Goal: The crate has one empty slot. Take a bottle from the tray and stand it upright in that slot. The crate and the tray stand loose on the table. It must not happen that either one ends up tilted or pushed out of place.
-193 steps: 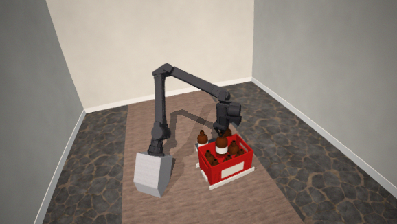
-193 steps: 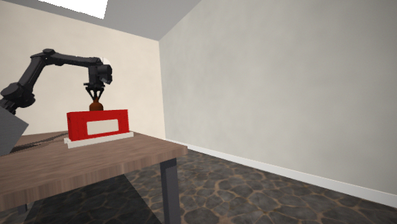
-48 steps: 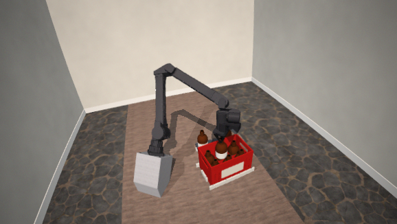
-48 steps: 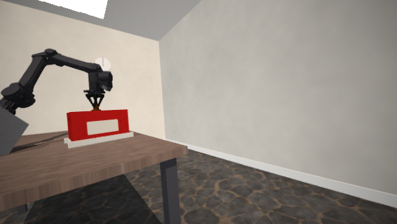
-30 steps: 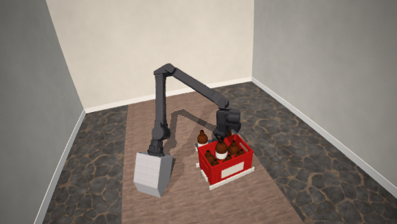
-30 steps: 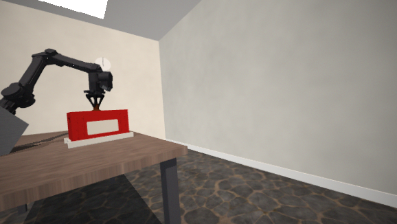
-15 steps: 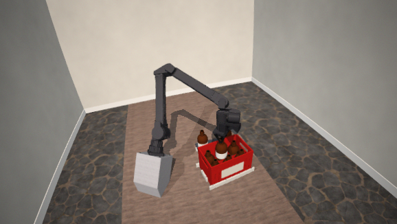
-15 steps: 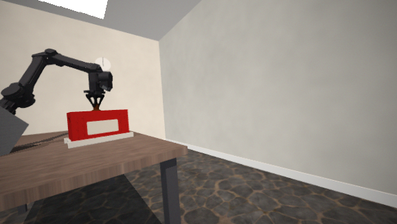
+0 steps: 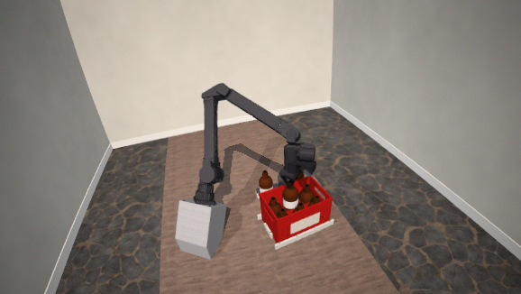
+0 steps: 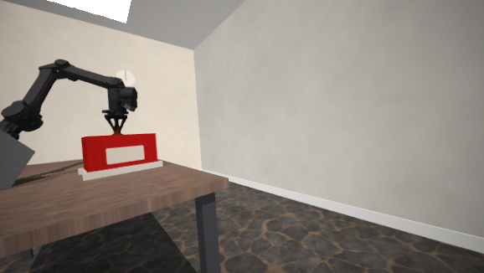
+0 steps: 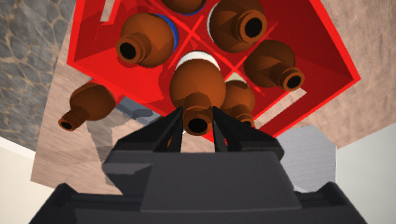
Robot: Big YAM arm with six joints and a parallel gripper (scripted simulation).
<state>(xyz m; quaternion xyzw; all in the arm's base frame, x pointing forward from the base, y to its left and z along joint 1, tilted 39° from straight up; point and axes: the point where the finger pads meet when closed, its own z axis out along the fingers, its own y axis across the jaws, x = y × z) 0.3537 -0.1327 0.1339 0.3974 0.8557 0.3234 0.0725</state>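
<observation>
My gripper is now 13 cm above the red crate, 4 cm to the left of it and 1 cm short of it. Also, from my hand: grey tray: 20 cm below, 19 cm to the left, 2 cm ahead.
</observation>
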